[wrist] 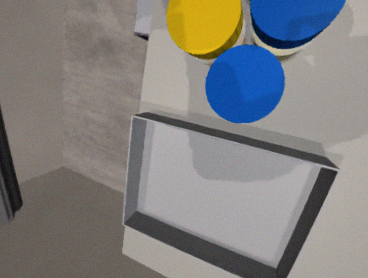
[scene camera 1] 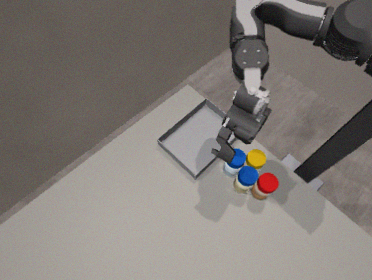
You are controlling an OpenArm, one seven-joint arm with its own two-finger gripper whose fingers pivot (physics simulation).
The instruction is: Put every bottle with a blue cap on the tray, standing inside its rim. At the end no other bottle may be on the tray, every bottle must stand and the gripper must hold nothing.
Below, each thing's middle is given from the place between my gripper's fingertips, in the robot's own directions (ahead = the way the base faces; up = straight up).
Labels:
My gripper is now 160 mm above the blue-capped bottle (wrist: 244, 84) and 20 mm to the right of it. Also, from my hand: grey tray (scene camera 1: 189, 142) 190 mm below, 120 mm to the right, 10 mm behind.

